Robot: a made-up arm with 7 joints. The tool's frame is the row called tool. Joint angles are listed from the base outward. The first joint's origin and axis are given. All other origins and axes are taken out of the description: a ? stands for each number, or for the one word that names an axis. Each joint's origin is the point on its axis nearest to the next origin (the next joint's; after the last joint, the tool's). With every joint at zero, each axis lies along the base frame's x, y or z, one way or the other. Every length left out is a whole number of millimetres.
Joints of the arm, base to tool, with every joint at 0 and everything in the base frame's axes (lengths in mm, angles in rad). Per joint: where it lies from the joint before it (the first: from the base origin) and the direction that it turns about. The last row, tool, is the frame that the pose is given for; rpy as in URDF.
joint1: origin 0 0 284 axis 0 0 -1
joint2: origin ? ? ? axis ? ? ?
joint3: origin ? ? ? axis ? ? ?
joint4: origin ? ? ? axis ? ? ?
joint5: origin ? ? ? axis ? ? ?
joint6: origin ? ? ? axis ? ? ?
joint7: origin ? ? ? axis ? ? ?
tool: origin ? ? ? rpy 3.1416 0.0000 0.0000
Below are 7 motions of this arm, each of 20 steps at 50 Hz.
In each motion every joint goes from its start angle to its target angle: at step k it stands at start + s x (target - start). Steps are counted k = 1, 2, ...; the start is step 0. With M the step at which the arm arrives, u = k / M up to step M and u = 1 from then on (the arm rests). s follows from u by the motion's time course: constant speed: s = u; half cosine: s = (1 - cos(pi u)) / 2; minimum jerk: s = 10 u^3 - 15 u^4 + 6 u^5.
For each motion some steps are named. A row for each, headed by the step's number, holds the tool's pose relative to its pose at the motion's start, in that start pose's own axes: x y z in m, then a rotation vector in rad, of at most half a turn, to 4 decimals.
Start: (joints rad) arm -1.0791 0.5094 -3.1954 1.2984 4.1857 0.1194 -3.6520
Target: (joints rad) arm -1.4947 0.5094 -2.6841 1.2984 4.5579 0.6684 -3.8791
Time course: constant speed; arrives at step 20
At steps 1, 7, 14, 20:
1: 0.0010 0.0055 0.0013 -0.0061 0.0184 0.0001
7: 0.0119 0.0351 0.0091 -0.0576 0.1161 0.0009
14: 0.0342 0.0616 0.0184 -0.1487 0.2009 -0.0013
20: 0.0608 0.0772 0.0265 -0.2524 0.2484 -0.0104

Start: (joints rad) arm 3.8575 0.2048 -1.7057 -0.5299 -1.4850 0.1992 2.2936
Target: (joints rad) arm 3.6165 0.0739 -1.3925 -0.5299 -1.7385 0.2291 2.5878
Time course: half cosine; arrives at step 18
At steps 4, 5, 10, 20:
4: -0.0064 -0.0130 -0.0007 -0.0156 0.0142 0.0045
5: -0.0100 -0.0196 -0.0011 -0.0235 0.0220 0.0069
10: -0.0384 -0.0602 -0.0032 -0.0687 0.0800 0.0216
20: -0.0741 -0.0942 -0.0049 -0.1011 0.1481 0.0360

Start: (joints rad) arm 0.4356 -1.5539 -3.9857 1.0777 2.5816 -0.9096 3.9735
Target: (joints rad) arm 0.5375 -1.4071 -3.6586 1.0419 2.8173 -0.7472 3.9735
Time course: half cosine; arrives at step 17
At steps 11, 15, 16, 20:
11: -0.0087 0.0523 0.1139 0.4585 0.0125 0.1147
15: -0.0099 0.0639 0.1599 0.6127 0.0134 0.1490
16: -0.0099 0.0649 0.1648 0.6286 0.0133 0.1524
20: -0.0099 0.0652 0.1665 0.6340 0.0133 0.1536

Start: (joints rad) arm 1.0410 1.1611 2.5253 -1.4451 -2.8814 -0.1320 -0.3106
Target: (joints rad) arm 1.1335 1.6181 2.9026 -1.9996 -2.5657 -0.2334 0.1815
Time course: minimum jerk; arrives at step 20
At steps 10, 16, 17, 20:
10: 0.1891 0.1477 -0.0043 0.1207 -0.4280 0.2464
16: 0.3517 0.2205 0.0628 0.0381 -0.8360 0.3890
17: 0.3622 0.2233 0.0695 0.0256 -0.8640 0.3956
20: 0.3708 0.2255 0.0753 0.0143 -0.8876 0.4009

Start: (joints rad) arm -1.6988 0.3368 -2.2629 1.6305 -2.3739 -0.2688 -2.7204
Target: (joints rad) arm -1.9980 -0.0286 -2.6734 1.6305 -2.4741 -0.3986 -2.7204
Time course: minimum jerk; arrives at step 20
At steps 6, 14, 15, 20:
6: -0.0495 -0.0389 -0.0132 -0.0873 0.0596 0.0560
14: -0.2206 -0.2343 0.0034 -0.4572 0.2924 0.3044
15: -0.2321 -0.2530 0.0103 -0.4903 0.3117 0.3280
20: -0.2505 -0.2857 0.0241 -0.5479 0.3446 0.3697

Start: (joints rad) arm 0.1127 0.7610 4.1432 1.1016 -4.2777 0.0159 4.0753
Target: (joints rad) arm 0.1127 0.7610 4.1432 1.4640 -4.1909 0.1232 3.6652
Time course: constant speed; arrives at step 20
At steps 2, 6, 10, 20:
2: 0.0133 0.0040 0.0003 0.0162 -0.0287 -0.0316
6: 0.0397 0.0119 0.0024 0.0511 -0.0840 -0.0938
10: 0.0659 0.0197 0.0064 0.0889 -0.1365 -0.1544
20: 0.1290 0.0388 0.0247 0.1952 -0.2556 -0.2987

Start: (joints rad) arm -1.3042 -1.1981 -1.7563 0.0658 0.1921 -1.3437 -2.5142
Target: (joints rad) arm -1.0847 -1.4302 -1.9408 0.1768 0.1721 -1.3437 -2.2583
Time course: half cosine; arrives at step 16
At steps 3, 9, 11, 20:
3: 0.0024 0.0160 0.0144 0.0122 0.0238 -0.0019
9: 0.0265 0.1064 0.1109 0.0994 0.1731 -0.0102
11: 0.0390 0.1349 0.1477 0.1352 0.2268 -0.0119
20: 0.0574 0.1674 0.1946 0.1831 0.2935 -0.0133

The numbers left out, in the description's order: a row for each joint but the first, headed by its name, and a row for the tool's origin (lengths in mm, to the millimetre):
joint2: xyz 0 -13 0, axis 0 1 0
joint3: xyz 0 0 450, axis 0 0 -1
joint4: xyz 0 -11 0, axis 0 1 0
joint5: xyz 0 0 271, axis 0 0 -1
joint6: xyz 0 0 0, axis 0 1 0
joint7: xyz 0 0 127, axis 0 0 -1
tool: xyz 0 0 0

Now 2 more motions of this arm.
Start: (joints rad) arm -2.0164 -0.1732 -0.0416 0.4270 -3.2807 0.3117 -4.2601
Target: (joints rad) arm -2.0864 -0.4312 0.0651 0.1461 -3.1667 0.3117 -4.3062
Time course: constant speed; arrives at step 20
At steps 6, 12, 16, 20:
6: -0.0319 -0.0922 -0.0028 -0.1568 0.0461 0.0239
12: -0.0662 -0.1835 0.0074 -0.3112 0.0980 0.0497
16: -0.0899 -0.2430 0.0213 -0.4127 0.1358 0.0680
20: -0.1141 -0.3007 0.0408 -0.5128 0.1763 0.0874

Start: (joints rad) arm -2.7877 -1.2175 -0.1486 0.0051 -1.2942 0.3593 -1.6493
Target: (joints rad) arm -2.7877 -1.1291 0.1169 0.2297 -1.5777 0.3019 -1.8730
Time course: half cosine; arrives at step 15
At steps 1, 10, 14, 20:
1: -0.0017 0.0001 -0.0001 -0.0001 0.0030 -0.0038
10: -0.1180 0.0002 0.0076 -0.0587 0.2102 -0.2572
14: -0.1550 -0.0033 0.0159 -0.0997 0.2743 -0.3359
20: -0.1566 -0.0035 0.0163 -0.1018 0.2772 -0.3395

